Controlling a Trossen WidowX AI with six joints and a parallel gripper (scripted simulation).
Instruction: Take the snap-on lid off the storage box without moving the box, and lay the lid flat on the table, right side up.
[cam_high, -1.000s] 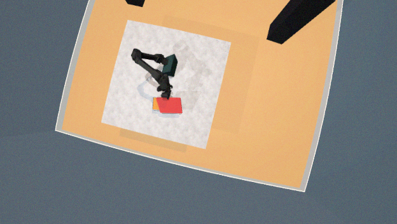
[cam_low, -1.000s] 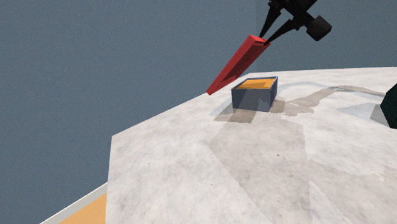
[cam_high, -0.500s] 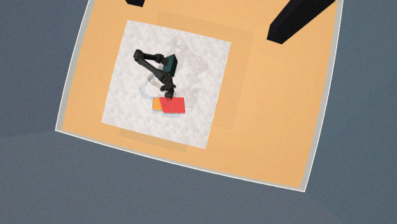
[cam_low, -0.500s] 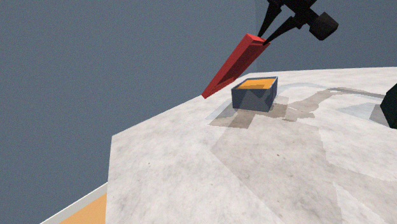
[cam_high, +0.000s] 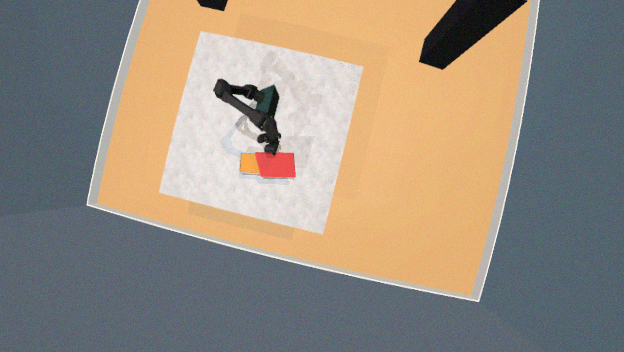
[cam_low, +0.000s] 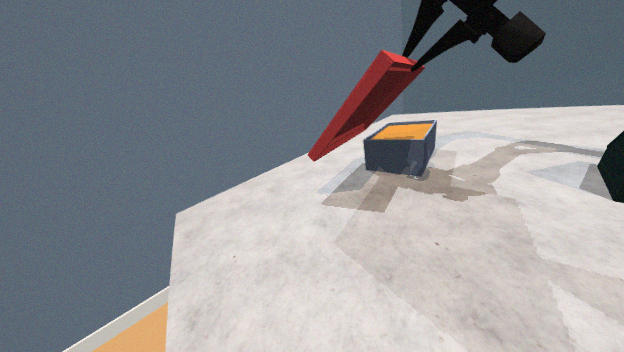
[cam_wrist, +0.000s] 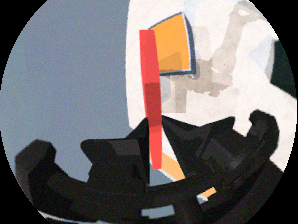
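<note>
Now: the red lid 60 mm ahead of my gripper tip, 20 mm to the left of it and 50 mm below it. Also, from my gripper tip: storage box: 90 mm ahead, 160 mm to the right, 190 mm below.
</note>
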